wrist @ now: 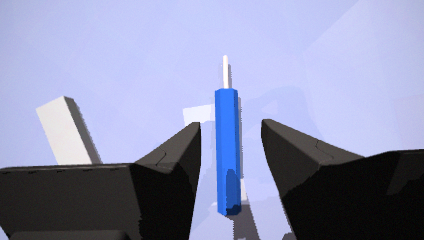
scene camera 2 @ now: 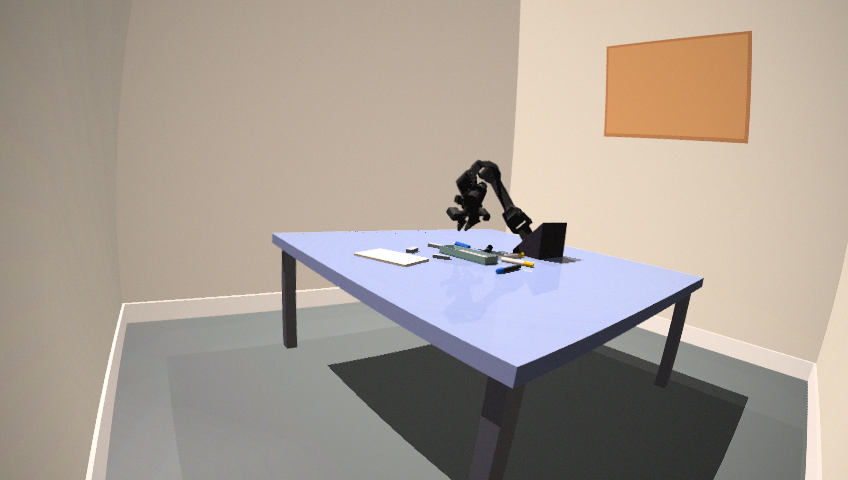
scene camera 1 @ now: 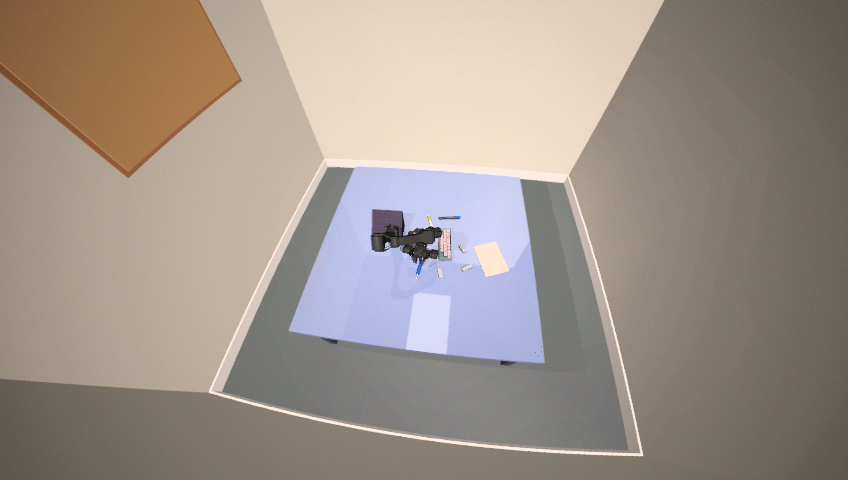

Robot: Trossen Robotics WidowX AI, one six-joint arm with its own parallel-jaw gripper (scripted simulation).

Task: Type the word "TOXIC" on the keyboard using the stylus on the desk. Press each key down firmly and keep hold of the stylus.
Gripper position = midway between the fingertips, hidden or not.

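A cream notepad (scene camera 1: 492,263) (scene camera 2: 391,257) is in my sight, although in the wrist view the notepad is out of frame. I see a blue stylus (wrist: 226,100). My own gripper (scene camera 2: 461,230) is visible to me too, and the wrist view gives me that gripper as well (wrist: 230,129).
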